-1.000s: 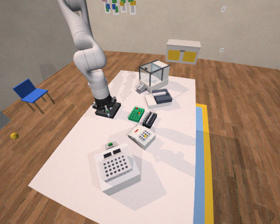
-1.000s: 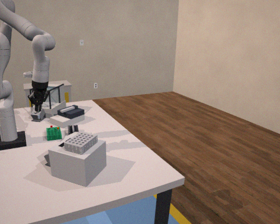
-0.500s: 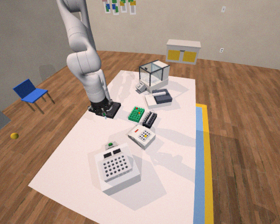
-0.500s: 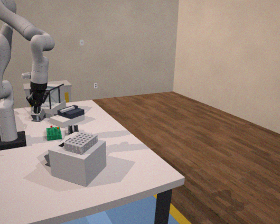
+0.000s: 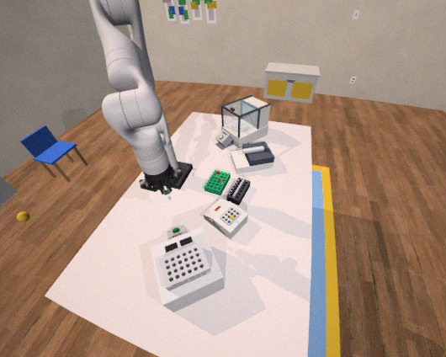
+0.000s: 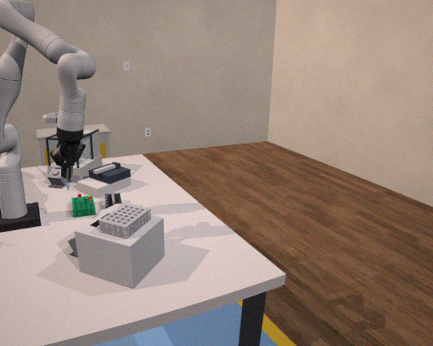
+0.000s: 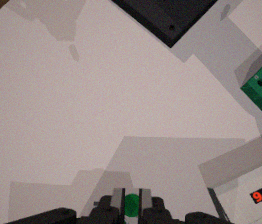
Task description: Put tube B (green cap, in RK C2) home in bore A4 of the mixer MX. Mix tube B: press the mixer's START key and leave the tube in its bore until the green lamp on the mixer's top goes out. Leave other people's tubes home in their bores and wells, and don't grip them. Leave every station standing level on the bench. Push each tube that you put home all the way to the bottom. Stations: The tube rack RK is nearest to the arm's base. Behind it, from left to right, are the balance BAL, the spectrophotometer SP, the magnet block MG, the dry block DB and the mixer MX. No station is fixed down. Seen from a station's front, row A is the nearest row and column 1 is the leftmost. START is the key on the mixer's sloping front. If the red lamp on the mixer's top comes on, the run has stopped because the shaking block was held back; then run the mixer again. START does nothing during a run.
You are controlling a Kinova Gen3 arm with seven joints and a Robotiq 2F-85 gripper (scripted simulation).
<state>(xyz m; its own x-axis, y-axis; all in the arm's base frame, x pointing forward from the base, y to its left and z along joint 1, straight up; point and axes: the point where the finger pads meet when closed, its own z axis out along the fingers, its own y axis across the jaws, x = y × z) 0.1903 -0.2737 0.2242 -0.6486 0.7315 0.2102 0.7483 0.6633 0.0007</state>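
The grey shaking block is 130 mm ahead of my hand, 180 mm to the right of it and 100 mm below it. Round my hand: tube rack: 70 mm ahead, 280 mm to the left, 240 mm below; dry block: 170 mm ahead, 90 mm to the left, 220 mm below; green start key: 10 mm ahead, 40 mm to the right, 180 mm below.
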